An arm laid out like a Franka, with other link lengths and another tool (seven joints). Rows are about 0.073 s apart.
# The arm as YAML. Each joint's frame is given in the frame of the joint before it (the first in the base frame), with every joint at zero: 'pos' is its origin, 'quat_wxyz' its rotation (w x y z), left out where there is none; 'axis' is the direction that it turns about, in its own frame. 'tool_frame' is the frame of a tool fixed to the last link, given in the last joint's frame.
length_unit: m
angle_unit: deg
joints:
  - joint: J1
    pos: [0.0, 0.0, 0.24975]
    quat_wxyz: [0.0, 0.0, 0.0, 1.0]
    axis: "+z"
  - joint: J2
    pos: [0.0, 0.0, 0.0]
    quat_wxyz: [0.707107, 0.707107, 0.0, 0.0]
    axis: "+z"
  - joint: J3
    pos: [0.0, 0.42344, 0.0]
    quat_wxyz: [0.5, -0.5, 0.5, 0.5]
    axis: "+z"
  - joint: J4
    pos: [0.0, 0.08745, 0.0]
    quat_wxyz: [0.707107, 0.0, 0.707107, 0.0]
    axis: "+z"
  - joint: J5
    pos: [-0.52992, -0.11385, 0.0]
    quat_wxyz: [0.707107, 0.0, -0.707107, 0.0]
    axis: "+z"
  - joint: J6
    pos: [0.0, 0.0, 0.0]
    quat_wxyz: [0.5, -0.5, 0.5, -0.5]
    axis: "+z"
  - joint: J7
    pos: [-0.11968, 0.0, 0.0]
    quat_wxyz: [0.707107, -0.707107, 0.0, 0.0]
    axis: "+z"
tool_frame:
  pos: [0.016, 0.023, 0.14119]
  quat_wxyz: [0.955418, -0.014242, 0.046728, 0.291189]
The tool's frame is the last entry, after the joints.
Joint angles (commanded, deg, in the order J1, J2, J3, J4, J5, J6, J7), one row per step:
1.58, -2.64, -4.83, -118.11, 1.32, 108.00, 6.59
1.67, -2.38, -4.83, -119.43, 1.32, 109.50, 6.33
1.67, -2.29, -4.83, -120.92, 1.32, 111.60, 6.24
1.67, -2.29, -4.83, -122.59, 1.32, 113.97, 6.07
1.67, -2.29, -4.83, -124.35, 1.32, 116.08, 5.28
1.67, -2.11, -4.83, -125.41, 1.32, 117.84, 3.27
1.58, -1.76, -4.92, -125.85, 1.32, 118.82, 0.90
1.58, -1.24, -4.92, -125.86, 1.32, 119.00, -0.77
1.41, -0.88, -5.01, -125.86, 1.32, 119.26, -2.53
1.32, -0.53, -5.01, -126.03, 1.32, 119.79, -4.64
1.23, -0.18, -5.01, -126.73, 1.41, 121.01, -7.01
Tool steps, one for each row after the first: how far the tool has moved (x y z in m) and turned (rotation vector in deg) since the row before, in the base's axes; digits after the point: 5 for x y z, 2 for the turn. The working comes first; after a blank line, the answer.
Tool pose at each row, in the base's axes (x y z in m, rotation vector in deg; the steps are taken from these numbers as rounded here):
0.68308, -0.01225, 0.39837, -63.19, -154.86, -1.60
0.68107, -0.01111, 0.38345, -62.74, -154.97, -1.51
0.67906, -0.01109, 0.36974, -62.84, -155.46, -1.72
0.67615, -0.01107, 0.35575, -62.88, -156.16, -2.04
0.67131, -0.01107, 0.34058, -61.96, -156.87, -2.18
0.66903, -0.01149, 0.33027, -59.37, -158.36, -2.40
0.66834, -0.01419, 0.32324, -56.39, -159.61, -2.46
0.66869, -0.01463, 0.31742, -53.97, -160.07, -2.26
0.66898, -0.01817, 0.31368, -51.84, -160.66, -2.22
0.66879, -0.01985, 0.30873, -49.00, -161.53, -2.20
0.66687, -0.02146, 0.29949, -45.89, -162.57, -2.32

-0.00201, 0.00114, -0.01492, 0.00, 0.07, 0.32
-0.00201, 0.00002, -0.01371, -0.05, -0.51, 0.04
-0.00291, 0.00002, -0.01399, -0.04, -0.71, 0.12
-0.00484, 0.00000, -0.01517, 0.03, -0.37, 0.74
-0.00228, -0.00042, -0.01031, 0.14, -0.58, 1.96
-0.00069, -0.00270, -0.00703, 0.16, -0.26, 2.16
0.00035, -0.00044, -0.00582, 0.13, 0.31, 1.65
0.00029, -0.00354, -0.00374, 0.14, 0.05, 1.49
-0.00019, -0.00168, -0.00495, 0.17, -0.06, 2.00
-0.00192, -0.00161, -0.00924, 0.24, -0.23, 2.19

